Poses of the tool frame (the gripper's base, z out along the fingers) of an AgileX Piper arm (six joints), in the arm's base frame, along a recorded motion.
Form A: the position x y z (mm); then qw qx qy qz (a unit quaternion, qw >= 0).
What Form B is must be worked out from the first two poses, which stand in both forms.
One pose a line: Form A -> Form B
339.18 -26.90 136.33 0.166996 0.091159 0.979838 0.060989 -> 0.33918 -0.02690 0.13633 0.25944 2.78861 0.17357
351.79 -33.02 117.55 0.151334 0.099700 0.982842 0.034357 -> 0.35179 -0.03302 0.11755 0.28622 2.82156 0.09863
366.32 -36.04 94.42 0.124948 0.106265 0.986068 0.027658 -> 0.36632 -0.03604 0.09442 0.30964 2.87328 0.08059
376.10 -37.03 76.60 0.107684 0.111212 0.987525 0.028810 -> 0.37610 -0.03703 0.07660 0.32729 2.90621 0.08479
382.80 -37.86 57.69 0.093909 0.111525 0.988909 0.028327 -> 0.38280 -0.03786 0.05769 0.33085 2.93370 0.08404
